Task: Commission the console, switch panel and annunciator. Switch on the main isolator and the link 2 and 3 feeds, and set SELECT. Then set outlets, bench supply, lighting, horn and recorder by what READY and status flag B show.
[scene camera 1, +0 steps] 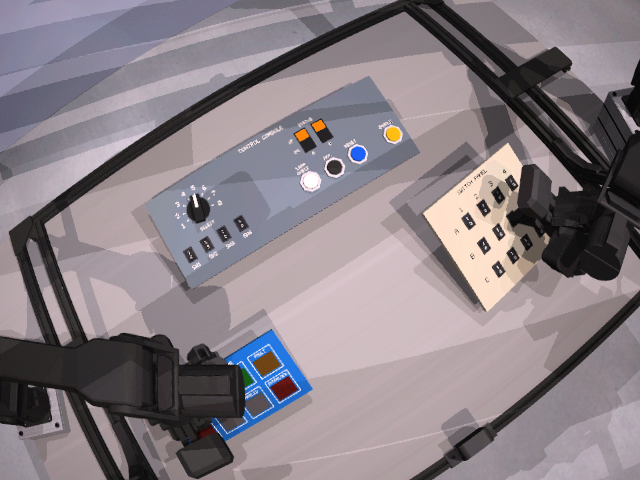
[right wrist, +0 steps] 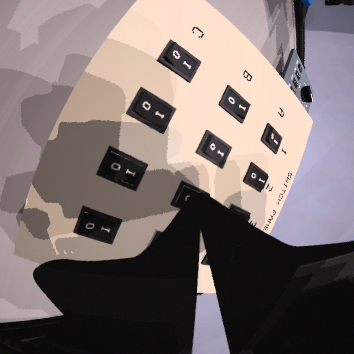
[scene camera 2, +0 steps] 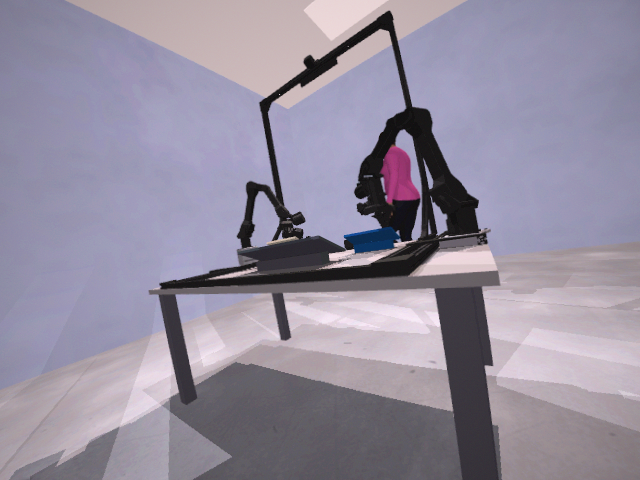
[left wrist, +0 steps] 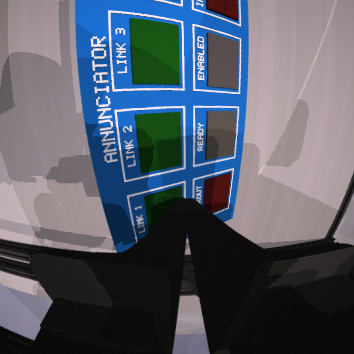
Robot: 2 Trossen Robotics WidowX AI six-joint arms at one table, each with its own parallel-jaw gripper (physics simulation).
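The grey control console has its SELECT knob pointing at about 5; both status flags show orange in their upper halves. The cream switch panel carries black rockers in rows A, B and C. My right gripper is shut and empty, its tips over rocker B3 and hiding part of it; contact is unclear. My left gripper is shut and empty above the LINK 1 end of the blue annunciator. The READY lamp is grey; the LINK 2 lamp is dark green.
The console's white, black, blue and yellow buttons lie along its right part. Black frame rails border the table. A person in pink stands behind the left arm in scene camera 2.
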